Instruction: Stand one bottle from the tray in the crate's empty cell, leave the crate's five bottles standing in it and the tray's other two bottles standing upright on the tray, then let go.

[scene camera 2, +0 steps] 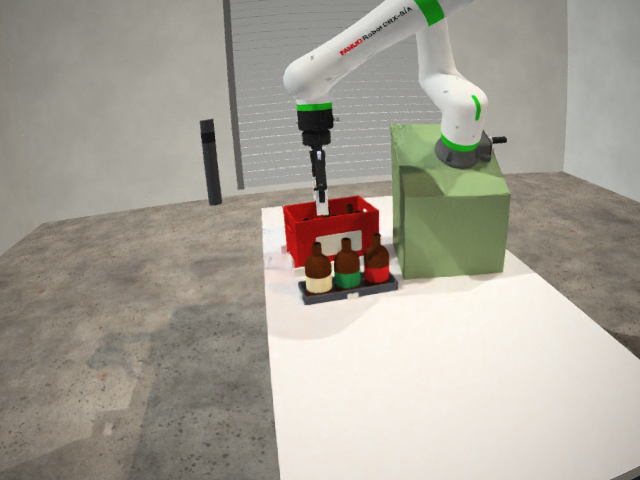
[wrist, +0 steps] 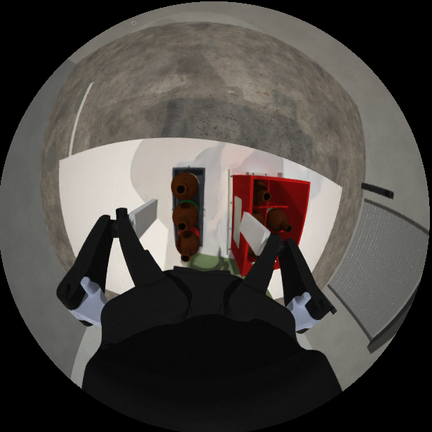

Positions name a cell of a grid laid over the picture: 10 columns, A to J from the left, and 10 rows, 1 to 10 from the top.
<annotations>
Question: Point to a cream-labelled bottle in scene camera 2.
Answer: At E6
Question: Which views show the gripper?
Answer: Scene camera 2 and the wrist view: all of them.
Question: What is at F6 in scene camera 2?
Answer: A red-labelled bottle.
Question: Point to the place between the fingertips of the gripper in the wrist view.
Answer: E5
</annotations>
